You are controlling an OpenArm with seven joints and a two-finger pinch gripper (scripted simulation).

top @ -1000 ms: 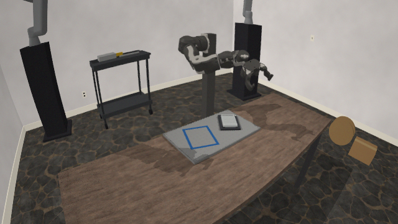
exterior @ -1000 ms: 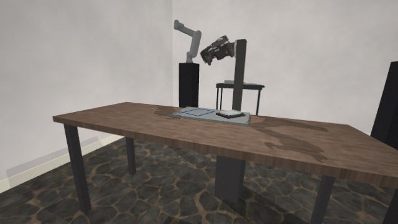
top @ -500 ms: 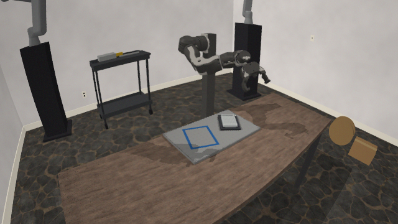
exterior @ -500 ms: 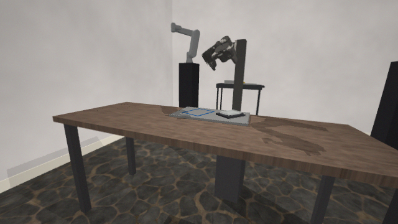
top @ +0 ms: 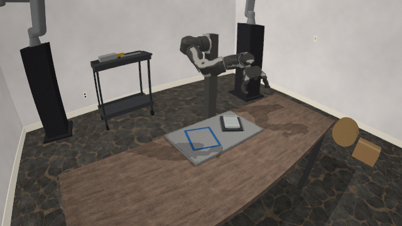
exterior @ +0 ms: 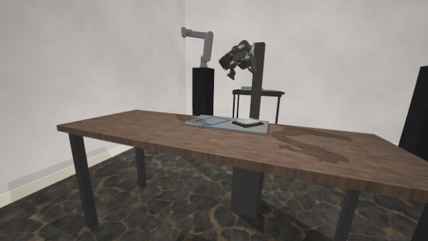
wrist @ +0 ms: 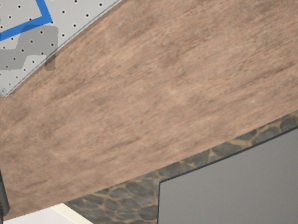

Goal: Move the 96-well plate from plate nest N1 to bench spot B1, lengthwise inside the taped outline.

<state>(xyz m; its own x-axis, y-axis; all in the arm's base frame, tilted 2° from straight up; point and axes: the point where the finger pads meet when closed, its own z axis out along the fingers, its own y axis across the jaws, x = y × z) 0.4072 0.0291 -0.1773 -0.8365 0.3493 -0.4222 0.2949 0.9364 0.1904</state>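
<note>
Right now my hand is 270 mm above the white 96-well plate, 190 mm past it and 10 mm to the right of it. The rest, counted from my hand: black plate nest: 280 mm below, 190 mm behind, 10 mm to the left.
</note>
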